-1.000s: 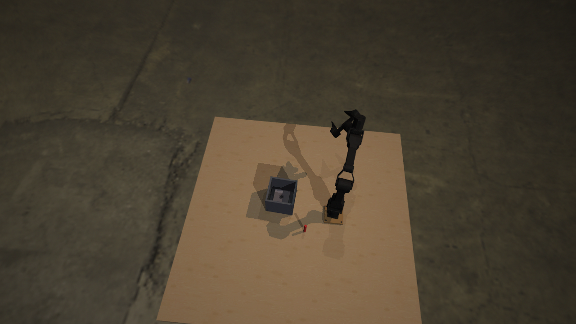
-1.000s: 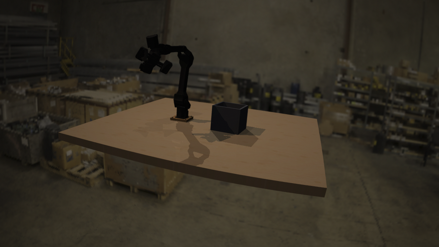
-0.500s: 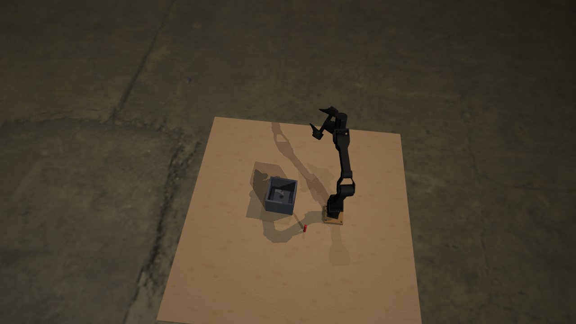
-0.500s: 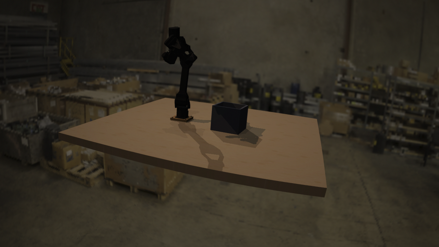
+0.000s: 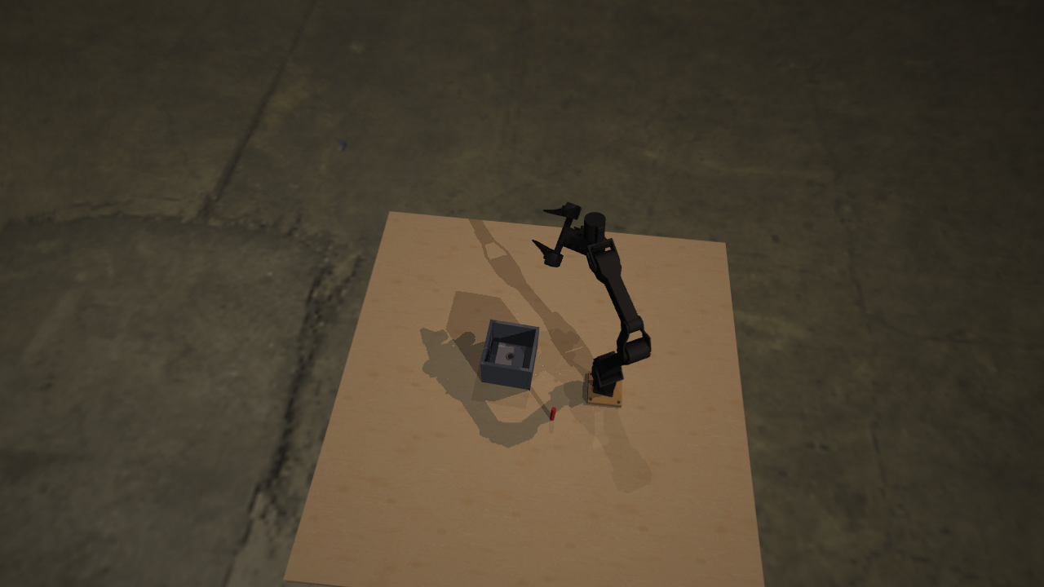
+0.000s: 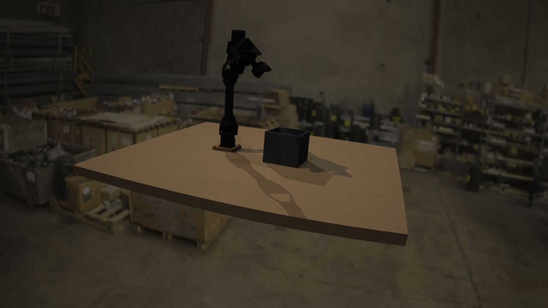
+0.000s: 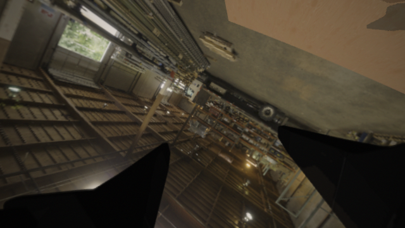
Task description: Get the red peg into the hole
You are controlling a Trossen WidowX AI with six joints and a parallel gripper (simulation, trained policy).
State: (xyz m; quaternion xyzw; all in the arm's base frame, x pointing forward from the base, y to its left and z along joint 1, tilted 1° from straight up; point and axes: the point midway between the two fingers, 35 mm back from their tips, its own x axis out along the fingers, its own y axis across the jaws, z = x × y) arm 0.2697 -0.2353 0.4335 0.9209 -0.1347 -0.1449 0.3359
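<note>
My gripper tip is 400 mm to the right of the red peg, 400 mm above it and 160 mm past it. Also, from my gripper tip: light grey plate 390 mm below, 250 mm to the left, 20 mm ahead.
</note>
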